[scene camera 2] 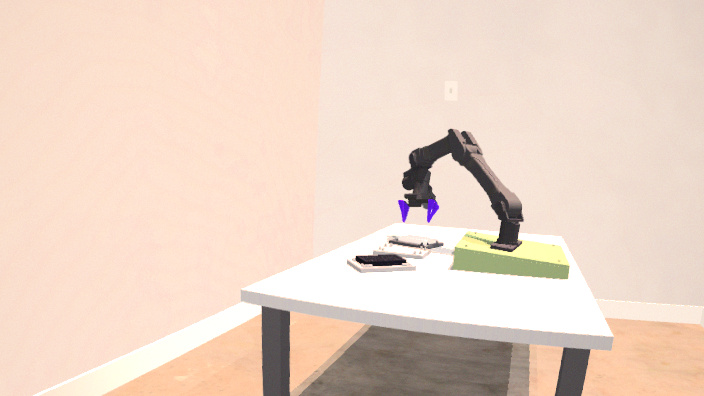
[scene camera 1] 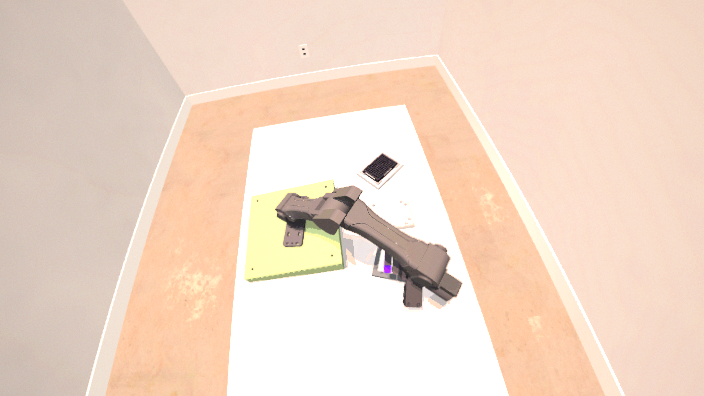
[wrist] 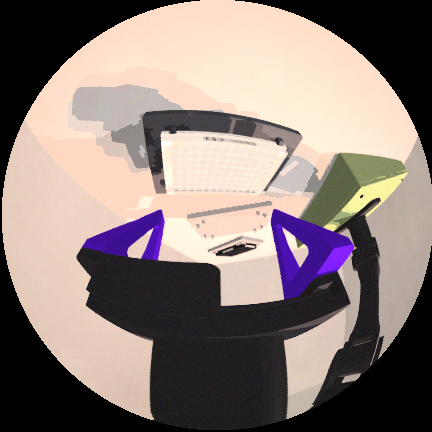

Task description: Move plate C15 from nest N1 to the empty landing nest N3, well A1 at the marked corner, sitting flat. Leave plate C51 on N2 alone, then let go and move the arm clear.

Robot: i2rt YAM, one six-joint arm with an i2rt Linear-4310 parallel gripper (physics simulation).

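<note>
A pale plate (scene camera 1: pixel 383 260) (scene camera 2: pixel 415 241) (wrist: pixel 220 165) lies in the dark nest (scene camera 2: pixel 436 244) (wrist: pixel 210 121). Small print on its edge in the wrist view is too blurred to read surely. The empty white nest (scene camera 1: pixel 395 216) (scene camera 2: pixel 397 254) (wrist: pixel 227 221) is in the middle of the row. A black plate (scene camera 1: pixel 381 167) (scene camera 2: pixel 380 260) (wrist: pixel 236 248) sits in another white nest (scene camera 1: pixel 379 184) (scene camera 2: pixel 385 269). Which plate is C15 I cannot tell. My gripper (scene camera 2: pixel 416 220) (wrist: pixel 217 214) is open and empty, above the dark nest; in scene camera 1 the arm hides most of that nest and plate.
The arm's base stands on a green block (scene camera 1: pixel 270 250) (scene camera 2: pixel 510 265) (wrist: pixel 375 185) beside the row of nests. The white table (scene camera 1: pixel 320 330) (scene camera 2: pixel 450 300) has its long edge beyond the nests, near the wall.
</note>
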